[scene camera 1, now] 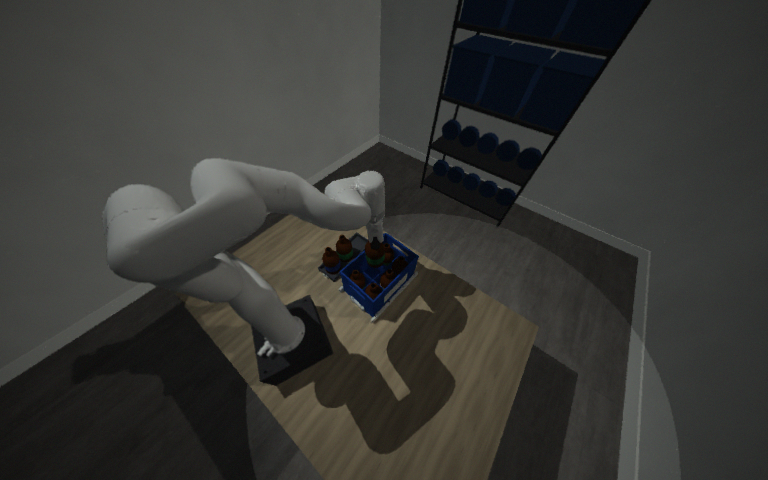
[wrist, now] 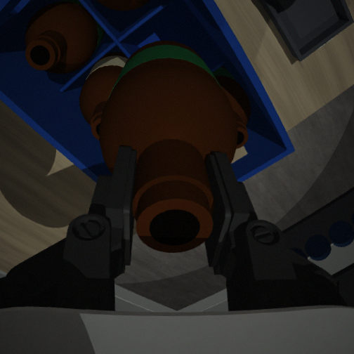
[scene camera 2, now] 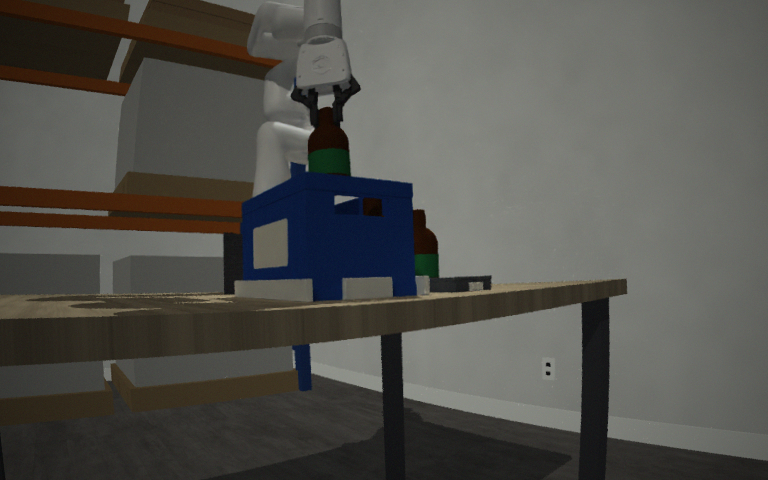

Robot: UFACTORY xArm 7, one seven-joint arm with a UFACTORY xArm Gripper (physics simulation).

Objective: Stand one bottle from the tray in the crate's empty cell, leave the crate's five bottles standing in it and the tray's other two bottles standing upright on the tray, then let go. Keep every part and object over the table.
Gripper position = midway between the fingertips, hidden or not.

I see my gripper point(scene camera 2: 326, 126).
My gripper is seen too in the wrist view point(wrist: 169, 176).
